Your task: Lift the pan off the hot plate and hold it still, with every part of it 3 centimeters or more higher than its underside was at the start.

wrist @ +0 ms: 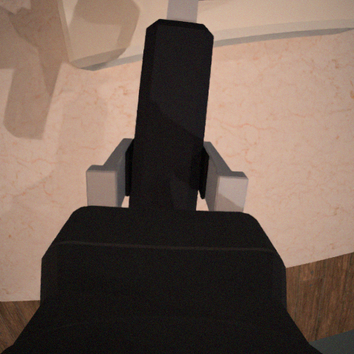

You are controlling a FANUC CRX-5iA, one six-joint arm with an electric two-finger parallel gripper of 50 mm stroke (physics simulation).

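Note:
The pan's black handle point(172, 95) runs up the middle of the wrist view, and a grey metal neck point(182, 9) joins its far end at the top edge. The pan's body does not show. My gripper point(165, 157) is shut on the handle, with a black pad against each side of it near its close end. The handle's close end is hidden behind the black gripper body. Part of the pale hot plate point(260, 20) shows along the top of the view, beyond the handle's far end.
A pink-beige marbled table top point(280, 125) lies below the handle. Its edge crosses the lower part of the view, with brown wooden floor point(320, 295) beyond it. Shadows fall on the table and hot plate at the upper left.

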